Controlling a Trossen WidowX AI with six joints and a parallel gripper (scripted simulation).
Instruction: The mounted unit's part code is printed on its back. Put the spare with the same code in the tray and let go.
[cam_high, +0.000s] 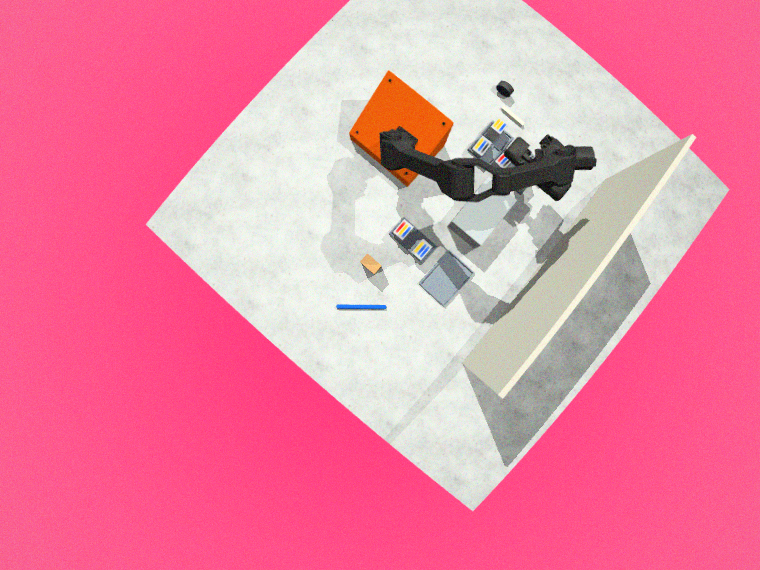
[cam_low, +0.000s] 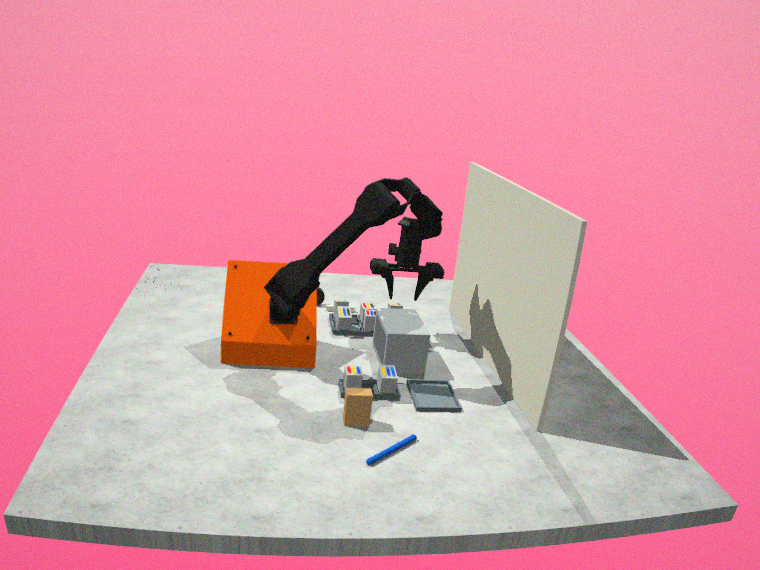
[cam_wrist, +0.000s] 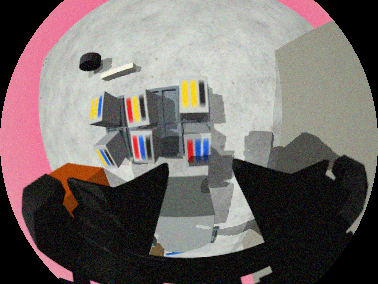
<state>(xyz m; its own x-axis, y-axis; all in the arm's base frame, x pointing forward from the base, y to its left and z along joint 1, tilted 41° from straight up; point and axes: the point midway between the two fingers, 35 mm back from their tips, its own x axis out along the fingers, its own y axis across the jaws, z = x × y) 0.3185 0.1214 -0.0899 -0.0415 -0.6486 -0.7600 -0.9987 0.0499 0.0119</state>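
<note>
My gripper tip is now 35 cm to the left of the flat grey tray and 9 cm above it. The rest, counted from my gripper tip: cream bar: 14 cm behind, 15 cm to the left, 9 cm below; then tall beige panel: 20 cm ahead, 16 cm to the right, 13 cm above; then mounted unit: 3 cm behind, 15 cm to the right, 5 cm below.
</note>
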